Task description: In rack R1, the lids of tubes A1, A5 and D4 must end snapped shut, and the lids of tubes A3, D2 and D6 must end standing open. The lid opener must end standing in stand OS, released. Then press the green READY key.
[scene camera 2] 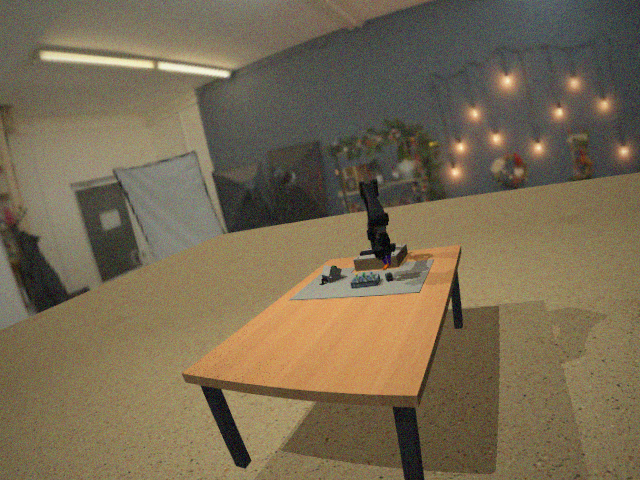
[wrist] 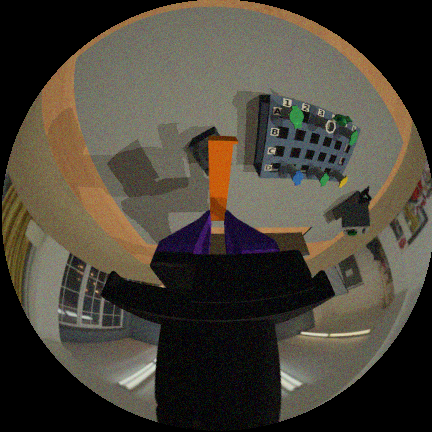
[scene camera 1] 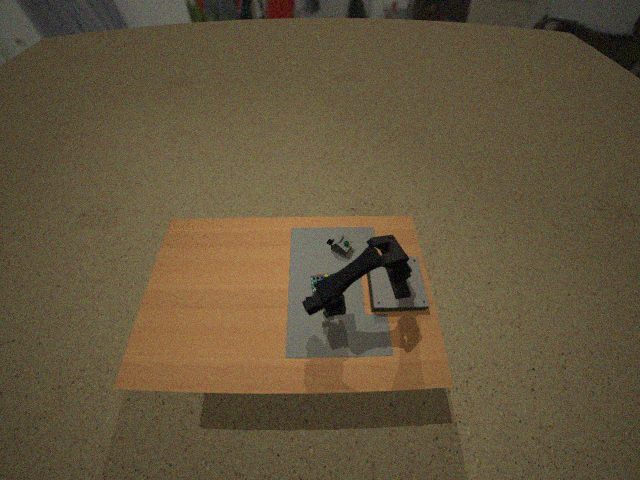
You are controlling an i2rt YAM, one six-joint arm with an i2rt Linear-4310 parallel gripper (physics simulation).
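Note:
My gripper has purple fingers shut on the orange lid opener, which hangs above the grey mat. In the wrist view, the dark stand OS lies just behind the opener's tip and is partly hidden by it. Rack R1 lies to the right of the opener in the wrist view; in scene camera 1 the rack is half hidden by the arm. Tube A3 shows an open white mouth. Coloured lids show on row A and on row D. The green READY key sits on a small box.
The key box stands at the far end of the mat. The arm's grey base plate is beside the mat on the wooden table.

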